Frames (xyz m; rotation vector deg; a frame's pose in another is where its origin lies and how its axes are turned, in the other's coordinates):
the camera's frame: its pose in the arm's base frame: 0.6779 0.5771 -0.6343 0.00 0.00 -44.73
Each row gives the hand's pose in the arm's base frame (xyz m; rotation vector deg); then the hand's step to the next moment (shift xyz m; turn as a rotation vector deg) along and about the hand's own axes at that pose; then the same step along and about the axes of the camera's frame.
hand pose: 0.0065 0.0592 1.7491 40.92 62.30 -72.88
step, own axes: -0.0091 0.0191 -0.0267 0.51 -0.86 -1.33
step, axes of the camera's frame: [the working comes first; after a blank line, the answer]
step, axes of the arm's base frame: 0.0127 0.0314 -0.0040 -1.18 0.83 -0.83

-0.0131 0.0312 -0.0040 -1.42 -0.24 -0.83
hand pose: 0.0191 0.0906 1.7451 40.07 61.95 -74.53
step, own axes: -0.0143 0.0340 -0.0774 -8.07 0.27 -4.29
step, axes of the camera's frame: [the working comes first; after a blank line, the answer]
step, axes of the arm's base frame: 0.0163 0.0814 -0.0216 -0.13 7.15 5.70

-0.0457 0.0693 -0.0216 -5.13 4.99 5.70
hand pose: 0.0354 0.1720 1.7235 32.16 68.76 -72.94
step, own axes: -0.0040 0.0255 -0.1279 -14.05 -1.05 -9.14
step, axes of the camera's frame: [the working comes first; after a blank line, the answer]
step, axes of the arm's base frame: -0.0223 0.1195 -0.0474 -2.24 13.48 9.77

-0.1000 0.0692 -0.0474 -11.08 8.00 9.77
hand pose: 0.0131 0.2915 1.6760 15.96 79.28 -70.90
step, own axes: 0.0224 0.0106 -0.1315 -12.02 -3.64 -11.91
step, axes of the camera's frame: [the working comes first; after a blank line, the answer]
step, axes of the arm's base frame: -0.0736 0.0952 -0.0585 -6.38 13.59 8.62

-0.1193 0.0158 -0.0585 -14.09 5.16 8.62
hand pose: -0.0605 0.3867 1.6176 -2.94 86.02 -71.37
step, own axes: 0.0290 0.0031 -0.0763 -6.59 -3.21 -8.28
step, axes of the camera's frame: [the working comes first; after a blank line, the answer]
step, axes of the arm's base frame: -0.0653 0.0329 -0.0365 -5.48 8.05 5.25

-0.0695 -0.0225 -0.0365 -9.56 1.87 5.25
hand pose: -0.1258 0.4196 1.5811 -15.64 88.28 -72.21
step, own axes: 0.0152 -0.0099 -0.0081 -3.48 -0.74 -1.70
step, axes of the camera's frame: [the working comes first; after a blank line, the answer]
step, axes of the arm's base frame: -0.0168 -0.0104 -0.0018 -0.31 3.14 2.36

-0.0046 -0.0192 -0.0018 -2.43 2.01 2.36
